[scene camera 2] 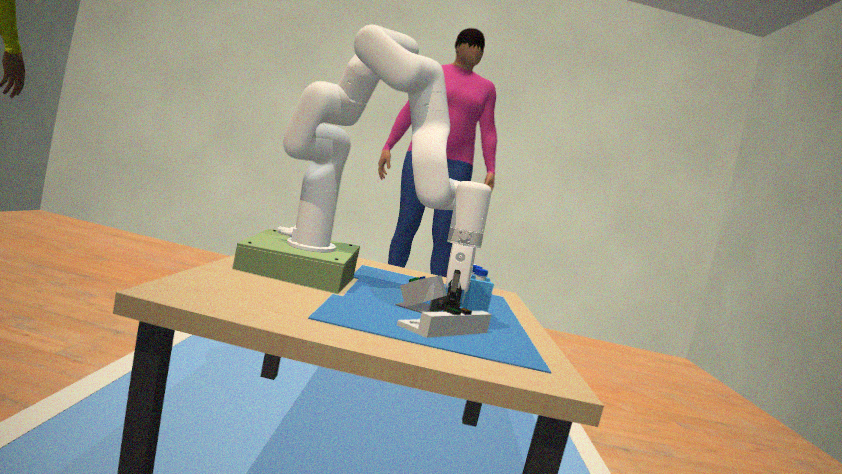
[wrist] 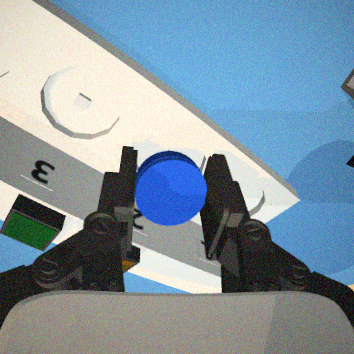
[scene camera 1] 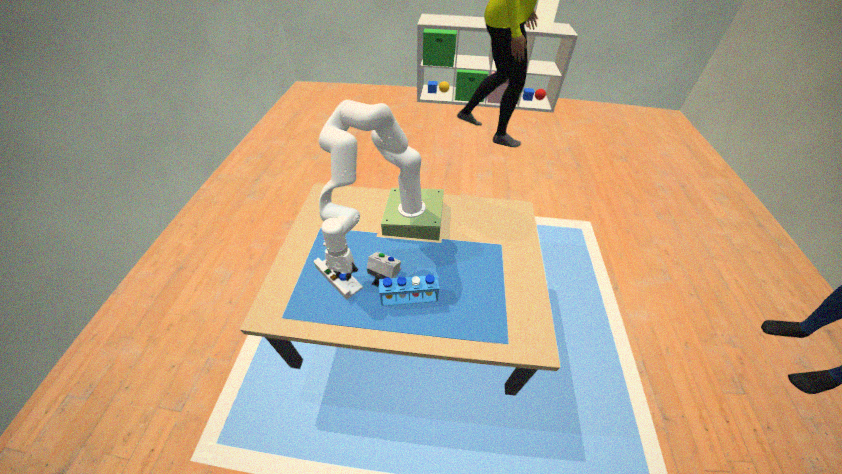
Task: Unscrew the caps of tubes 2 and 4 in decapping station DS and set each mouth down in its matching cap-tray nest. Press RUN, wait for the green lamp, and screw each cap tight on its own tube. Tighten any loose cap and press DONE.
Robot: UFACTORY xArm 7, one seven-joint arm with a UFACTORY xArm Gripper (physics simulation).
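Frame: origin at the arm's base, x ahead, y left, z up, level; metres.
Seen in the pictures: gripper, fingertip midpoint: [wrist: 169,172] [scene camera 1: 344,277]; arm's base, origin of the base link: [scene camera 2: 311,246] [scene camera 1: 411,208].
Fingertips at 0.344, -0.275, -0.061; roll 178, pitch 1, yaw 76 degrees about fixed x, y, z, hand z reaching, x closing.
Observation:
Offsets run from my fingertips to a thing's top centre, as dx, dy, dz. "*": to the spot under its first point. Level surfaces: height alone.
My gripper [scene camera 1: 344,273] [scene camera 2: 457,307] [wrist: 169,172] is shut on a blue cap @[+0.003, -0.001, +0.021] [scene camera 1: 343,276] [wrist: 171,192], at the white cap tray @[-0.012, -0.027, +0.037] [scene camera 1: 348,289] [scene camera 2: 453,323] [wrist: 135,100]. In the wrist view the cap is between the fingers beside the partly hidden numeral 2 and covers part of a nest. Whether it touches the nest is hidden. The nest by numeral 3 @[-0.039, -0.036, -0.009] [wrist: 82,107] is empty. The light blue tube rack @[+0.081, +0.266, +0.086] [scene camera 1: 408,289] [scene camera 2: 480,295] holds tubes; three have blue tops, and the third from the left in scene camera 1 has a white top @[dz +0.102] [scene camera 1: 415,280].
A grey box @[-0.047, +0.162, +0.067] [scene camera 1: 382,266] [scene camera 2: 421,292] with a green button @[-0.076, +0.151, +0.058] [scene camera 1: 381,254] and a blue button @[-0.057, +0.192, +0.058] [scene camera 1: 390,259] stands between tray and rack. A green-faced block @[* -0.008, -0.059, +0.037] [wrist: 31,229] is behind the tray. The green arm base [scene camera 1: 410,229] [scene camera 2: 294,264] stands on the table. People stand beyond the table.

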